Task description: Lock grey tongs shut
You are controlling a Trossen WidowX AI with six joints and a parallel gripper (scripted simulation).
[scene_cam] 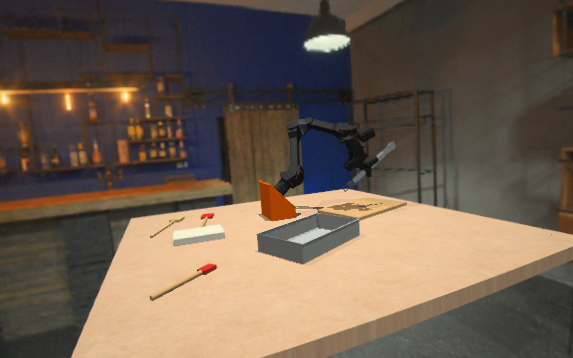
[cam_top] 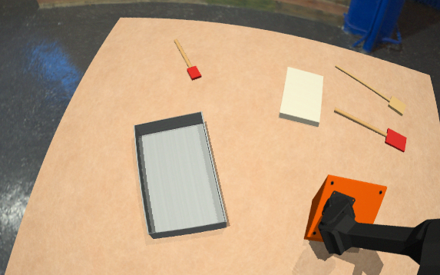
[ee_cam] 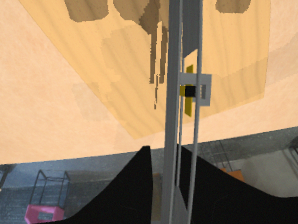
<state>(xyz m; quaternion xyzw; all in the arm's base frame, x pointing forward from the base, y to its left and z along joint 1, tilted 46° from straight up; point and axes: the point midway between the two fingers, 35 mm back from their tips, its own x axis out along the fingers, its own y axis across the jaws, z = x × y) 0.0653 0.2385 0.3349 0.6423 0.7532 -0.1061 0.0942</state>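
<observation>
Right now the yellow piece is 50 mm to the right of my gripper tip and 10 mm above it. Round my gripper tip: grey roasting tin (400 mm to the right, 340 mm ahead, 120 mm below); then cream block (770 mm to the right, 140 mm below, 110 mm ahead); then wooden board (140 mm below, 30 mm to the right, 20 mm behind).
</observation>
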